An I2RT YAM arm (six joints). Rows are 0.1 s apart.
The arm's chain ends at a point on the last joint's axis. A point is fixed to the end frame.
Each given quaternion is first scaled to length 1.
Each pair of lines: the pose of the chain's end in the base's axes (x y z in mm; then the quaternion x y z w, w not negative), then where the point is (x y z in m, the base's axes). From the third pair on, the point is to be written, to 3 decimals.
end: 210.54 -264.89 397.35 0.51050 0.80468 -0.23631 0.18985
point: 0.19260 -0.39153 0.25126
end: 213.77 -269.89 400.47 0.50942 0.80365 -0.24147 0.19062
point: 0.19511 -0.39797 0.25573
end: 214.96 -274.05 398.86 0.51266 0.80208 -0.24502 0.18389
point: 0.193 -0.402 0.254
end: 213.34 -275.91 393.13 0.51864 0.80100 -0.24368 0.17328
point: 0.188 -0.401 0.247
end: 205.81 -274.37 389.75 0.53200 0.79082 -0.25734 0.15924
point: 0.171 -0.399 0.245
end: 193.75 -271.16 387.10 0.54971 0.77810 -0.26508 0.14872
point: 0.151 -0.394 0.243
